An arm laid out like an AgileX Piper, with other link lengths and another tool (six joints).
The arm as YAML. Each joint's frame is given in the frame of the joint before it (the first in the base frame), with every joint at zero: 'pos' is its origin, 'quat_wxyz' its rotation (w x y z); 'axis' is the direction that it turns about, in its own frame. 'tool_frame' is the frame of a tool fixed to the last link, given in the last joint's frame.
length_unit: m
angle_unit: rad
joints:
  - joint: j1
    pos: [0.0, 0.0, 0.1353]
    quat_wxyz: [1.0, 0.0, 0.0, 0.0]
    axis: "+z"
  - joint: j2
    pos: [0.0, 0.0, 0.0]
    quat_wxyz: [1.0, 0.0, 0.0, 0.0]
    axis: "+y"
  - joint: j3
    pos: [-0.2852, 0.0, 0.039]
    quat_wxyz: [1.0, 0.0, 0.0, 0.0]
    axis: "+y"
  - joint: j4
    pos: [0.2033, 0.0, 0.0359]
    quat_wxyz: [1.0, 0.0, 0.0, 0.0]
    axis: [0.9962, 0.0, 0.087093]
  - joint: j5
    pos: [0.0, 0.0, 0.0]
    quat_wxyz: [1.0, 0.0, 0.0, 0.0]
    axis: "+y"
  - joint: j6
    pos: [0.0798, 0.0, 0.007]
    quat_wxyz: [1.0, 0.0, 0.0, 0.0]
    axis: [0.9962, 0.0, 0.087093]
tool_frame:
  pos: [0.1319, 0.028, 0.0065]
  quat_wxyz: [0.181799, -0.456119, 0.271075, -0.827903]
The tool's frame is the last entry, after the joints.
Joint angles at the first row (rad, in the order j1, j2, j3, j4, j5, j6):
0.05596 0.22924 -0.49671 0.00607 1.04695 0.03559
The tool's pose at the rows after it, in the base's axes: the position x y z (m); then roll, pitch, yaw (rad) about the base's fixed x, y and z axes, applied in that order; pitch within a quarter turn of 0, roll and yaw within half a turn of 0:
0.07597, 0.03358, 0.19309, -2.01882, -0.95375, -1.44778
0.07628, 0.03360, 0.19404, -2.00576, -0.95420, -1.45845
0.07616, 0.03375, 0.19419, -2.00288, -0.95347, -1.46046
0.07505, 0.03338, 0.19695, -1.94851, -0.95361, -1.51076
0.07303, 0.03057, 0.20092, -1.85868, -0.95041, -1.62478
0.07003, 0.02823, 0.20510, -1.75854, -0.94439, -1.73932
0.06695, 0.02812, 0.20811, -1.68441, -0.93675, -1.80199
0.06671, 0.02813, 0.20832, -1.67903, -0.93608, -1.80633
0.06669, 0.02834, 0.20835, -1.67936, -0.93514, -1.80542
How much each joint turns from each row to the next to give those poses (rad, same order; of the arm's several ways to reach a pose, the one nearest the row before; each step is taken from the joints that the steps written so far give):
0.00000 -0.04115 0.00107 0.00000 -0.01267 -0.00001
-0.00004 -0.00356 0.00001 0.00004 -0.00402 -0.00004
0.00007 -0.00165 -0.00001 0.00083 0.00004 0.00008
-0.00638 -0.02825 -0.00002 0.00100 -0.00318 -0.00006
-0.04172 -0.05214 -0.00001 0.00205 -0.00001 0.00002
-0.03323 -0.05877 0.00004 0.00001 -0.00003 -0.00002
-0.00273 -0.04431 -0.00001 -0.00004 -0.00002 0.00003
-0.00003 -0.00328 0.00001 0.00003 0.00002 -0.00002
0.00002 -0.00002 -0.00002 0.00114 0.00004 0.00002

